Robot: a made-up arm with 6 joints.
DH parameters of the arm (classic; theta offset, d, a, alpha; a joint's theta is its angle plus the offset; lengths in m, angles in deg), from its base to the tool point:
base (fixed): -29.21 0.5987 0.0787 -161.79
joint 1: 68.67 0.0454 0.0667 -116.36
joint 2: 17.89 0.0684 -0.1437 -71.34
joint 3: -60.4 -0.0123 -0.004 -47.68
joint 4: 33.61 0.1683 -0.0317 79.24
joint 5: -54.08 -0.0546 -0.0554 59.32
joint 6: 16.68 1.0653 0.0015 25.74
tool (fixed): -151.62 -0.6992 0 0
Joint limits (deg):
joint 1: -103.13..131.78
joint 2: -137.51..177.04
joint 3: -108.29..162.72
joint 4: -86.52..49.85
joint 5: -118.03..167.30
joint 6: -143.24..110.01
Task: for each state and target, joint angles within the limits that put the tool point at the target. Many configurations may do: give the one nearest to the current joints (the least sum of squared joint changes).
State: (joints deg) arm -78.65 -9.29 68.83 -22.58 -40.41 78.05
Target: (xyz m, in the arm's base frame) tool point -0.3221 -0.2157 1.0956
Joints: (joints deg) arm -91.05 -16.45 76.84 6.62 -12.75 55.27
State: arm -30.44 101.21 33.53 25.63 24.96 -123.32
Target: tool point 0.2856 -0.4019 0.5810
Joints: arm -57.86 88.54 31.11 43.54 48.78 -133.32
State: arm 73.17 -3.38 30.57 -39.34 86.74 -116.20
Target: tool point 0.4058 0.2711 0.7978
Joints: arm 100.39 16.76 -19.27 -58.95 87.15 -119.74
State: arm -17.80 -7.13 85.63 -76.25 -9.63 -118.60
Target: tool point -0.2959 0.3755 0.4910
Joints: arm -17.23 -12.13 88.45 -66.09 -29.64 -117.37
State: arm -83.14 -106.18 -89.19 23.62 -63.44 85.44
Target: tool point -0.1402 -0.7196 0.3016
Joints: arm -43.05 -137.51 -98.69 35.20 -62.66 87.67
